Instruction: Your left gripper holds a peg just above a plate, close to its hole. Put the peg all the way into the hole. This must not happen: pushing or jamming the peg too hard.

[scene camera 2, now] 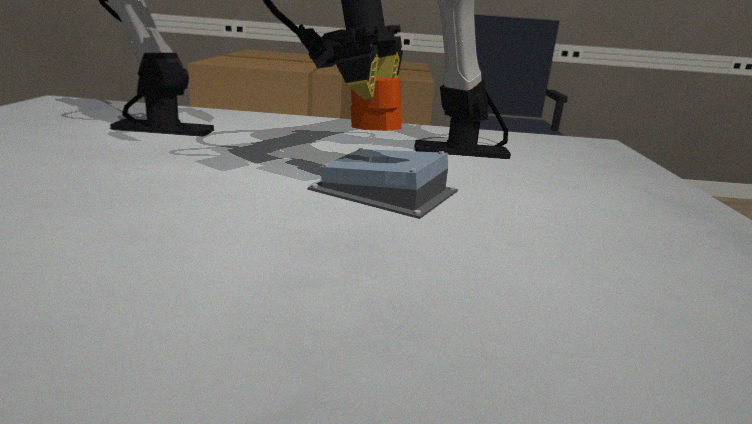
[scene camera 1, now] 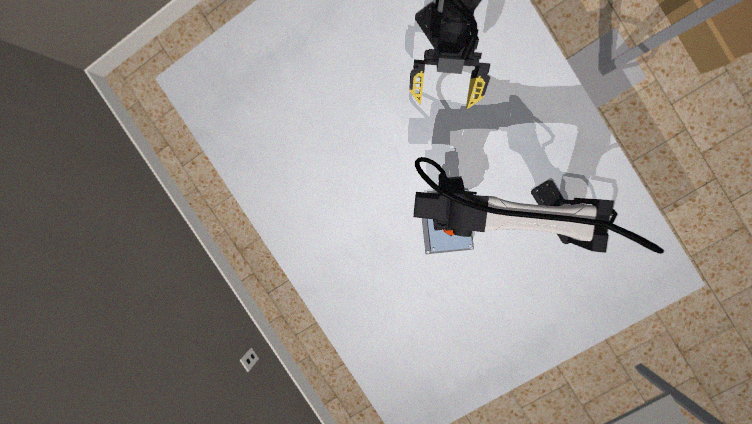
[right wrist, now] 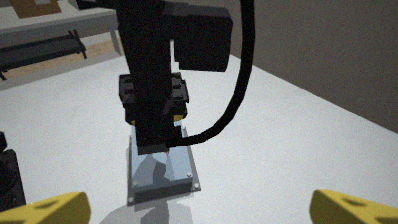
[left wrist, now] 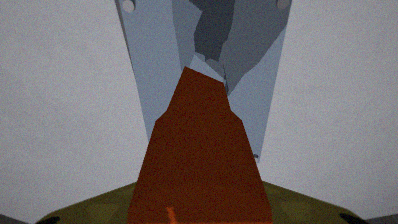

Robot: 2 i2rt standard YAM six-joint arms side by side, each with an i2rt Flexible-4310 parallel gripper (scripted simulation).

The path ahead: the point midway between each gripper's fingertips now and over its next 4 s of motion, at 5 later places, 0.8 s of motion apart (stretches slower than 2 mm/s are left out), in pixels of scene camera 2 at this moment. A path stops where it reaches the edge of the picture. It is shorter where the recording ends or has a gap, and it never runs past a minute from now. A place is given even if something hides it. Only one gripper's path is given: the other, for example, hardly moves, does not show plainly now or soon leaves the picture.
My left gripper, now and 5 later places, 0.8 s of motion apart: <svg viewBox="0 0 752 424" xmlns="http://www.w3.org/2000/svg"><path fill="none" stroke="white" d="M376 97L378 115L382 122L382 129L382 132L383 142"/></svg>
